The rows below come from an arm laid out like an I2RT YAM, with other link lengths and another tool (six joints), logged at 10 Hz.
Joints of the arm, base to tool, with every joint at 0 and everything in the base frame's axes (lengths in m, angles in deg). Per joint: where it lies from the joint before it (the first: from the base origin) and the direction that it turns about. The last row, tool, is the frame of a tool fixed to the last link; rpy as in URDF.
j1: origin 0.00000 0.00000 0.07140 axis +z
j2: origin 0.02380 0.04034 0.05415 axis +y
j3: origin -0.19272 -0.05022 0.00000 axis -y
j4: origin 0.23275 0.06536 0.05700 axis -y
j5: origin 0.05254 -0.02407 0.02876 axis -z
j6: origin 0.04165 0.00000 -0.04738 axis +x
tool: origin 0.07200 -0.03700 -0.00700 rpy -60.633 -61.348 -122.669
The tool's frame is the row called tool.
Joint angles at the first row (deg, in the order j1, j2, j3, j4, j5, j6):
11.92 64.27 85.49 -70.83 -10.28 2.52
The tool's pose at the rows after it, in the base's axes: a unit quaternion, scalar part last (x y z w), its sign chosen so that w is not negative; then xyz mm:
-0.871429 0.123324 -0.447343 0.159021 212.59 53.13 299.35
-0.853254 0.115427 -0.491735 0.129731 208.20 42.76 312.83
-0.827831 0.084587 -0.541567 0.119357 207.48 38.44 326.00
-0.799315 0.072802 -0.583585 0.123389 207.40 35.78 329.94
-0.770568 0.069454 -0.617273 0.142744 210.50 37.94 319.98
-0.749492 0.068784 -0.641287 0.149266 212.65 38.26 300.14
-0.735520 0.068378 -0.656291 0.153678 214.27 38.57 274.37
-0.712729 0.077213 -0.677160 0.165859 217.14 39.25 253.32
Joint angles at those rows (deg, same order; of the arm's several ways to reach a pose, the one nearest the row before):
11.92 61.67 85.49 -70.46 -6.61 2.41
11.99 58.74 85.23 -69.04 -2.07 0.43
11.90 55.11 83.42 -65.08 -0.40 -3.84
11.12 50.39 78.67 -59.31 -0.62 -5.85
10.78 44.53 69.91 -50.96 -2.00 -5.85
10.78 38.33 59.62 -43.14 -1.96 -5.85
10.78 32.31 49.19 -36.32 -1.96 -5.83
10.79 26.76 39.81 -28.73 -1.98 -4.51

